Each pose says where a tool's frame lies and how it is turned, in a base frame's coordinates. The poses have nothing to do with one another.
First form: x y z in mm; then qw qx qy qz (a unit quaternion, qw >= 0).
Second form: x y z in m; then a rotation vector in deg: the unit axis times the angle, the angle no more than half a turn. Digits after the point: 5 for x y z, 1 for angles.
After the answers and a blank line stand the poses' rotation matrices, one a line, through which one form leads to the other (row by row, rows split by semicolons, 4 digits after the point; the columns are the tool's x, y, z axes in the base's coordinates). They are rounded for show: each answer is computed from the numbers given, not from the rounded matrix.
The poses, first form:
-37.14 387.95 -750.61 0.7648 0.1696 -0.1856 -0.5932
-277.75 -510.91 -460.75 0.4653 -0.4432 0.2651 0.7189
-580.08 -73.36 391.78 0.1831 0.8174 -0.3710 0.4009
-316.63 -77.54 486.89 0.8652 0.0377 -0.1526 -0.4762
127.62 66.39 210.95 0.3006 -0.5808 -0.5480 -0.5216
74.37 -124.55 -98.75 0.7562 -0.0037 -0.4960 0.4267
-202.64 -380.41 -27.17 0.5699 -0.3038 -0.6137 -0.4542
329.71 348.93 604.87 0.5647 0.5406 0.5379 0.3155
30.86 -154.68 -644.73 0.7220 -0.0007 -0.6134 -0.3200
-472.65 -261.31 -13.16 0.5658 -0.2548 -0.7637 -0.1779
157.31 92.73 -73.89 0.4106 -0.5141 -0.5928 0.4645
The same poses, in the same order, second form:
-0.03714 0.38795 -0.75061 21.1 -23.1 -73.9
-0.27775 -0.51091 -0.46075 -62.4 37.3 101.1
-0.58008 -0.07336 0.39178 132.1 -60.0 64.8
-0.31663 -0.07754 0.48689 4.5 -18.3 -57.2
0.12762 0.06639 0.21095 -88.3 -83.3 -79.3
0.07437 -0.12455 -0.09875 -0.5 -62.0 53.3
-0.20264 -0.38041 -0.02717 -40.9 -82.5 -61.1
0.32971 0.34893 0.60487 72.9 72.5 42.5
0.03086 -0.15468 -0.64473 -0.1 -77.6 -40.5
-0.47265 -0.26131 -0.01316 -34.3 -102.9 -24.0
0.15731 0.09273 -0.07389 -74.1 -85.5 67.0

0.2273 0.8444 -0.4851; -0.9703 0.2387 -0.0392; 0.0827 0.4796 0.8736
-0.1742 -0.9040 -0.3905; 0.4340 -0.4265 0.7936; -0.8839 -0.0313 0.4666
0.4033 -0.7533 0.5195; -0.4597 -0.6577 -0.5968; 0.7912 0.0019 -0.6115
0.4999 0.8125 -0.3000; -0.8355 0.5436 0.0801; 0.2281 0.2106 0.9506
-0.1447 0.9501 0.2764; 0.3230 -0.2187 0.9208; 0.9353 0.2225 -0.2752
0.1438 -0.6417 -0.7534; 0.6490 0.6358 -0.4177; 0.7470 -0.4289 0.5079
-0.1658 0.8906 -0.4235; -0.1448 0.4028 0.9038; 0.9755 0.2112 0.0622
0.2223 0.2252 0.9486; 0.9379 0.2164 -0.2711; -0.2664 0.9500 -0.1632
0.0426 0.4630 -0.8854; -0.4612 0.7952 0.3936; 0.8862 0.3916 0.2474
-0.2298 0.5905 -0.7736; 0.1879 0.8068 0.5601; 0.9549 -0.0166 -0.2964
-0.1343 0.2281 -0.9643; 0.9909 0.0399 -0.1285; 0.0092 -0.9728 -0.2313

